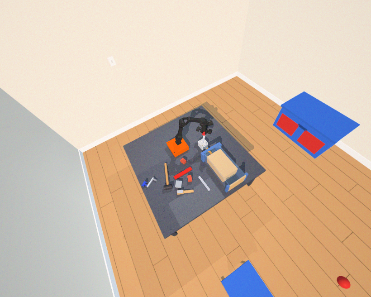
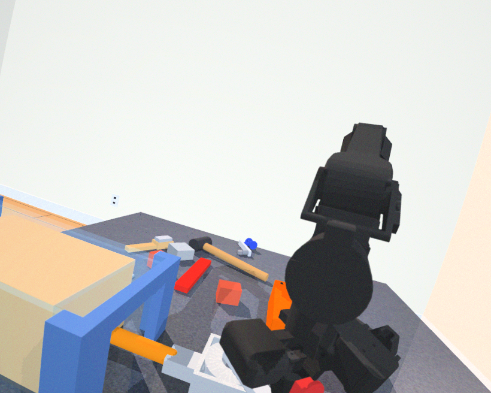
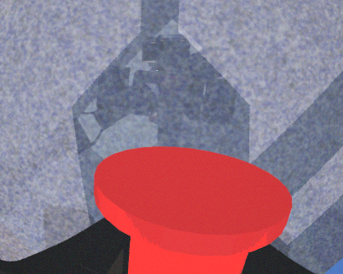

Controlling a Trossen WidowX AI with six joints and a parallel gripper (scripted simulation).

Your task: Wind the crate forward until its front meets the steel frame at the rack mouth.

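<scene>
The winch handle is 3 cm to the right of my gripper tip, 3 cm ahead of it and 1 cm below it. Also, from my gripper tip: blue frame (23 cm ahead, 7 cm to the right, 1 cm below); then white winch (8 cm to the right, 8 cm below, 5 cm ahead); then red knob (2 cm above).
</scene>
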